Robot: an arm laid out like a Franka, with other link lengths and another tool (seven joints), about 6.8 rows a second.
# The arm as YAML. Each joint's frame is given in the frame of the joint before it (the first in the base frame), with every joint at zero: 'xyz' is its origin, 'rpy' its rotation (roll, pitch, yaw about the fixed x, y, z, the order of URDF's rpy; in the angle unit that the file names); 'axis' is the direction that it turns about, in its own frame. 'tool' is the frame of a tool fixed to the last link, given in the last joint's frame.
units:
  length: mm
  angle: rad
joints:
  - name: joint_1
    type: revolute
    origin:
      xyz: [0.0, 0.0, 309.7]
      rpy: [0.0, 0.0, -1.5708]
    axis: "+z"
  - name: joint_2
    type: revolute
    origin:
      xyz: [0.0, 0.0, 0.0]
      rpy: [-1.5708, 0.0, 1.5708]
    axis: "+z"
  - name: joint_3
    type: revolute
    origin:
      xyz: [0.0, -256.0, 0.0]
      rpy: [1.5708, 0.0, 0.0]
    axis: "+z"
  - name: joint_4
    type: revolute
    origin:
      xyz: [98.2, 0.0, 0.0]
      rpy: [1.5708, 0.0, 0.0]
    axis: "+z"
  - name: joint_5
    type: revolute
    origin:
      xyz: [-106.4, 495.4, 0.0]
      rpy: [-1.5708, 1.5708, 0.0]
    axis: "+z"
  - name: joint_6
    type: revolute
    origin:
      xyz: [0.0, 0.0, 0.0]
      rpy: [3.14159, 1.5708, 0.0]
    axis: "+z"
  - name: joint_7
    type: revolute
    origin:
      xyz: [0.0, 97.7, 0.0]
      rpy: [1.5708, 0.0, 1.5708]
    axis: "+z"
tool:
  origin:
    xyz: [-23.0, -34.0, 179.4]
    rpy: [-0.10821, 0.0, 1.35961]
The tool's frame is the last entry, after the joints.
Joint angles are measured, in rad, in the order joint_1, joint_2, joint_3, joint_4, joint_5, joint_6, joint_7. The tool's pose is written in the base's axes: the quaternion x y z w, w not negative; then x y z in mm. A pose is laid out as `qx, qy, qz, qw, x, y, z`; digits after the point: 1 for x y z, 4 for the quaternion.
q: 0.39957, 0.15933, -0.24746, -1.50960, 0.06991, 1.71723, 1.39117
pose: -0.2671, 0.9614, 0.0641, 0.0138, 760.0, 164.1, 435.6
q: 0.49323, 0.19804, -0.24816, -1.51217, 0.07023, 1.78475, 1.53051
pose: -0.2447, 0.9672, 0.0628, 0.0271, 761.0, 235.1, 413.7
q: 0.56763, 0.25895, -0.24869, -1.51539, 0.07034, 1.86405, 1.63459
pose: -0.2302, 0.9707, 0.0596, 0.0360, 761.5, 294.4, 375.3
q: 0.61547, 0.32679, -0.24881, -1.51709, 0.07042, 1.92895, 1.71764
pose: -0.2134, 0.9748, 0.0543, 0.0364, 761.3, 333.5, 329.3
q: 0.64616, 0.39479, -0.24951, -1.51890, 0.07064, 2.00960, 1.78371
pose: -0.1972, 0.9781, 0.0497, 0.0453, 764.6, 359.3, 284.9
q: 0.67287, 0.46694, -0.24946, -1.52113, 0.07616, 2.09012, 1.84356
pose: -0.1818, 0.9808, 0.0470, 0.0519, 764.8, 381.5, 236.1
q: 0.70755, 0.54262, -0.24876, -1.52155, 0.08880, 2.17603, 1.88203
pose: -0.1798, 0.9808, 0.0474, 0.0591, 758.0, 409.7, 186.0
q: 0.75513, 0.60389, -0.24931, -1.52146, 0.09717, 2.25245, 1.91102
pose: -0.1892, 0.9784, 0.0485, 0.0683, 742.5, 445.0, 146.8
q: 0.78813, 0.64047, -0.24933, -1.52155, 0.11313, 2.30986, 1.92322
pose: -0.1967, 0.9758, 0.0555, 0.0778, 730.4, 469.9, 125.3
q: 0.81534, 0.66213, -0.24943, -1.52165, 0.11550, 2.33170, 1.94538
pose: -0.1992, 0.9752, 0.0561, 0.0787, 717.9, 487.9, 110.6
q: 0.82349, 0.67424, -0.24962, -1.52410, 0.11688, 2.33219, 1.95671
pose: -0.1971, 0.9762, 0.0535, 0.0728, 712.1, 490.9, 99.0
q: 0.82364, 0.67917, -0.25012, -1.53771, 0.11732, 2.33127, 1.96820
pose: -0.1902, 0.9783, 0.0496, 0.0648, 708.5, 485.5, 86.4
